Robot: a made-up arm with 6 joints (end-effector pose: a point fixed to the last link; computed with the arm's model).
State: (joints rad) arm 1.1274 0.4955 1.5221 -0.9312 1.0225 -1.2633
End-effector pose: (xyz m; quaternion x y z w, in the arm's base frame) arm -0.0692 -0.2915 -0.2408 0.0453 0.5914 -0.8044 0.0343
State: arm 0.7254 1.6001 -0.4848 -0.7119 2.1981 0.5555
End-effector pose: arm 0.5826 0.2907 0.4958 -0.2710 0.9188 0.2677 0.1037
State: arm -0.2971 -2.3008 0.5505 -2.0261 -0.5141 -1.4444
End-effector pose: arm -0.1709 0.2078 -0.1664 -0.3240 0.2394 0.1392 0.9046
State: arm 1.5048 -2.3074 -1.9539 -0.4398 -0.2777 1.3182
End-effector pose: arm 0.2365 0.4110 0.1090 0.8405 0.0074 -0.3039 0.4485
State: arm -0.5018 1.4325 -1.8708 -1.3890 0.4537 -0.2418
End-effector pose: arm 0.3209 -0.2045 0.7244 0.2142 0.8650 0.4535 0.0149
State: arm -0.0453 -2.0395 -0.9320 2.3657 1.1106 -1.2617
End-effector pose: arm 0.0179 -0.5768 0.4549 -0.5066 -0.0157 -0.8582 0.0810
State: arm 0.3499 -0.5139 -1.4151 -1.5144 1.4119 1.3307
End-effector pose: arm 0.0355 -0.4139 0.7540 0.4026 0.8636 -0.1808 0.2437
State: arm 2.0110 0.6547 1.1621 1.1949 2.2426 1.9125
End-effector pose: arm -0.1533 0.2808 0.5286 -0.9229 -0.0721 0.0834 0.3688
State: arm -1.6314 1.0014 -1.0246 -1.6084 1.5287 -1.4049
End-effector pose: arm -0.3587 -0.0870 0.6653 0.0028 0.4158 0.8864 0.2035
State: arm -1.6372 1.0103 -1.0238 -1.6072 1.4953 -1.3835
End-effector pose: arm -0.3563 -0.0806 0.6656 0.0128 0.4225 0.8794 0.2190
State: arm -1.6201 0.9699 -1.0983 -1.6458 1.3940 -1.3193
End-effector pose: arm -0.3459 -0.1123 0.6680 0.0316 0.4326 0.8719 0.2272
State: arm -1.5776 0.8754 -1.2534 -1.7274 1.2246 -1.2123
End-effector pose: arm -0.3278 -0.1783 0.6633 0.0522 0.4503 0.8610 0.2305
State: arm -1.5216 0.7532 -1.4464 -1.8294 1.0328 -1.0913
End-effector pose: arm -0.3113 -0.2498 0.6412 0.0616 0.4725 0.8460 0.2394
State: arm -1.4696 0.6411 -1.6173 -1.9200 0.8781 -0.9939
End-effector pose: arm -0.3051 -0.3026 0.6087 0.0592 0.4879 0.8323 0.2563
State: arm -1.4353 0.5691 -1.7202 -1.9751 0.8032 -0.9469
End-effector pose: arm -0.3071 -0.3310 0.5836 0.0517 0.4903 0.8277 0.2680
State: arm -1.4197 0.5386 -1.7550 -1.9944 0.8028 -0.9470
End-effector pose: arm -0.3115 -0.3429 0.5733 0.0424 0.4827 0.8334 0.2657
